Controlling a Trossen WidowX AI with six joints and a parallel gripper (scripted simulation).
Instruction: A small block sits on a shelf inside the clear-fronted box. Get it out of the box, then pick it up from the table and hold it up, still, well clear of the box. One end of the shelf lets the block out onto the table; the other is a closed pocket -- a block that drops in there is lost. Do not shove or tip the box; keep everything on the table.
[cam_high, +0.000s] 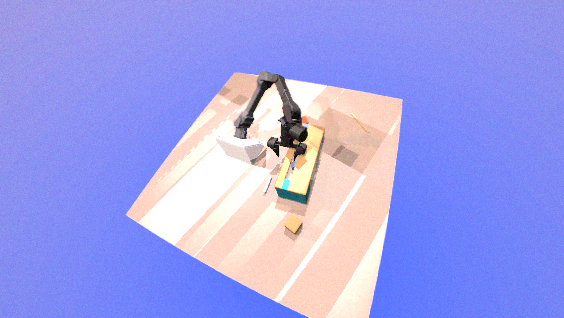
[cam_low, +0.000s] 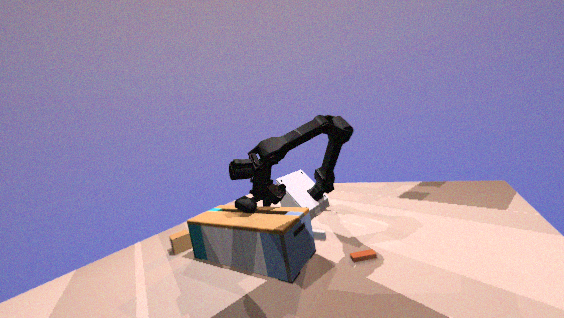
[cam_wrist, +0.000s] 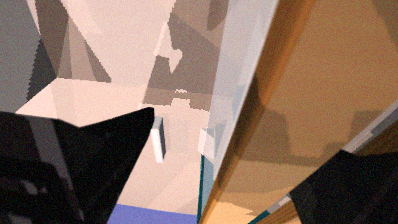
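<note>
My gripper tip is 4 cm short of the box, 2 cm to the right of it and 2 cm above it. From my gripper tip the other things lie so: flat orange-red piece (33 cm to the left, 8 cm below, 4 cm behind); tan block (28 cm to the right, 16 cm ahead, 5 cm below).
</note>
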